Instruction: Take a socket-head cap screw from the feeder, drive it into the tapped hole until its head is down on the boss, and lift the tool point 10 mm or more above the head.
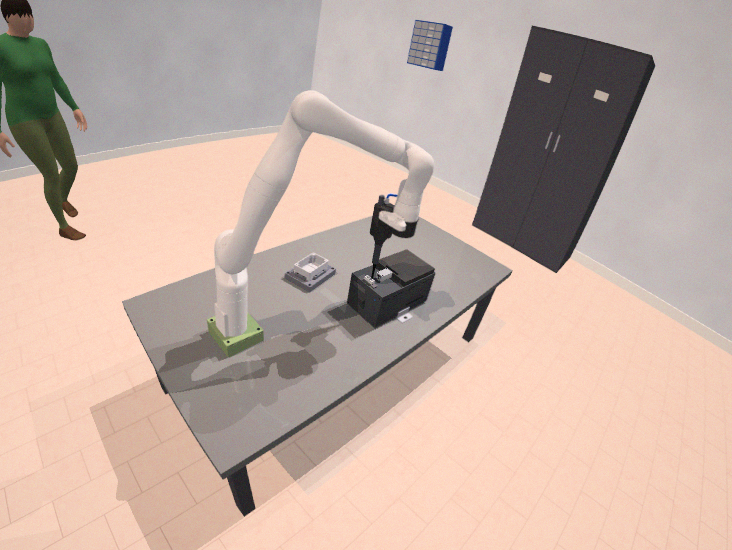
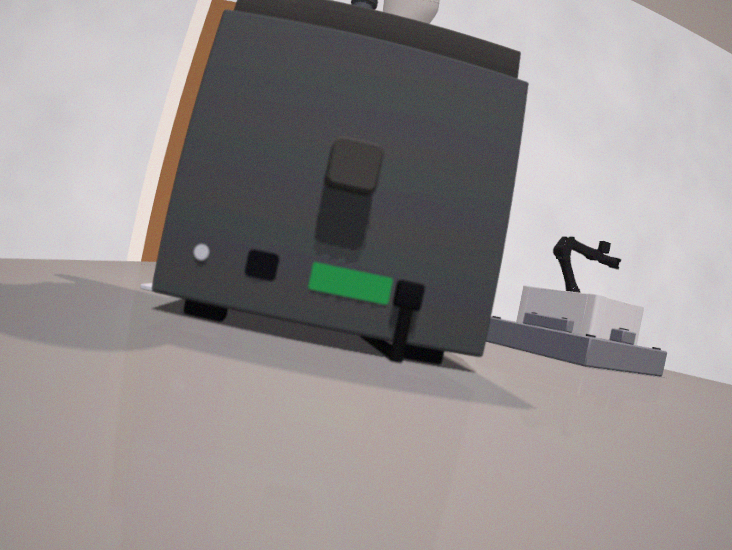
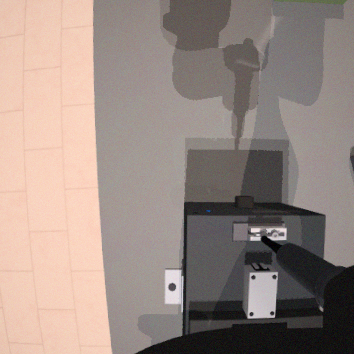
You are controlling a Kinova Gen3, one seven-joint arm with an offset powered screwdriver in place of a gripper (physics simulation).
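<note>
The black screw feeder stands on the table. Its pick-up block is on the top near one end, with small screw heads that are too small to make out singly. My screwdriver points down with its bit tip at this block, touching or just above it; the frames do not show which. Whether a screw is on the bit cannot be told. The light grey open box sits on a dark grey fixture plate; its tapped hole cannot be made out.
A white block stands on the feeder top beside the bit. A raised dark cover is behind it. A small white bracket is at the feeder's side. A person stands beyond the table.
</note>
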